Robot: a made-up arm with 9 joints.
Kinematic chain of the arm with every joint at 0, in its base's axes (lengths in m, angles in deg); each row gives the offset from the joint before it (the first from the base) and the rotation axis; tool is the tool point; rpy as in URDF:
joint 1: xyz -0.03 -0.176 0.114 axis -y
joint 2: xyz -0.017 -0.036 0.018 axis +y
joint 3: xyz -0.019 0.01 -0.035 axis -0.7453 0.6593 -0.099
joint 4: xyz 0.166 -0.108 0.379 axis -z
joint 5: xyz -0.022 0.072 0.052 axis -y
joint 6: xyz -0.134 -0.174 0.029 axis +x
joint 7: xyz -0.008 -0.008 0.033 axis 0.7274 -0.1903 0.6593
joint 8: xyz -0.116 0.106 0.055 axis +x
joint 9: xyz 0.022 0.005 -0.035 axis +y
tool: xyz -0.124 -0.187 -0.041 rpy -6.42 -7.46 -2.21
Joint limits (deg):
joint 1: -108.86..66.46
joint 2: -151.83..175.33
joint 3: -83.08..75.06
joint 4: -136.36..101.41
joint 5: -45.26..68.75
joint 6: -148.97..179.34
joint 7: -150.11..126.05
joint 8: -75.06..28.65
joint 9: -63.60..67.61
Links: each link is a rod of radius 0.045 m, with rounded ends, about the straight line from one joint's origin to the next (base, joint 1, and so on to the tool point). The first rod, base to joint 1, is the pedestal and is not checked.
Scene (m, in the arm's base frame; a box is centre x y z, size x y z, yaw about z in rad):
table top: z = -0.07
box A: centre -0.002 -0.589 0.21 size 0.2 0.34 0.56 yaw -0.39
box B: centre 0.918 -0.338 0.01 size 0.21 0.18 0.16 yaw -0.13
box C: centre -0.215 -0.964 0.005 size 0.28 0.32 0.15 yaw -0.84
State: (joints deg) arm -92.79 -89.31 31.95 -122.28 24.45 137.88 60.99 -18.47 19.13
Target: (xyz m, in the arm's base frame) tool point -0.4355 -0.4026 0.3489
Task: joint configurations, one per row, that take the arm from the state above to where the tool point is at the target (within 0.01 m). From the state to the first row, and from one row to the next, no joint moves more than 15 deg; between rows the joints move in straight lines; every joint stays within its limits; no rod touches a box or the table.
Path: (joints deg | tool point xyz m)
1: -88.67 -98.71 32.66 -125.80 18.72 140.76 74.90 -9.96 10.94 | 0.2436 -0.4160 0.5318
2: -84.55 -108.11 33.36 -129.32 12.99 143.65 88.82 -1.45 2.75 | 0.1814 -0.3638 0.6783
3: -80.44 -117.52 34.07 -132.84 7.26 146.53 102.73 7.07 -5.44 | 0.0932 -0.3011 0.7875
4: -76.32 -126.92 34.77 -136.36 1.52 149.42 116.65 15.58 -13.63 | -0.0155 -0.2424 0.8563
5: -66.70 -128.88 32.39 -123.43 5.48 149.71 103.84 4.51 -3.74 | -0.2519 -0.3074 0.7529
6: -57.08 -130.83 30.01 -110.49 9.44 150.01 91.03 -6.55 6.16 | -0.4030 -0.3627 0.5622
7: -47.47 -132.79 27.63 -97.56 13.40 150.31 78.23 -17.61 16.05 | -0.4355 -0.4026 0.3490

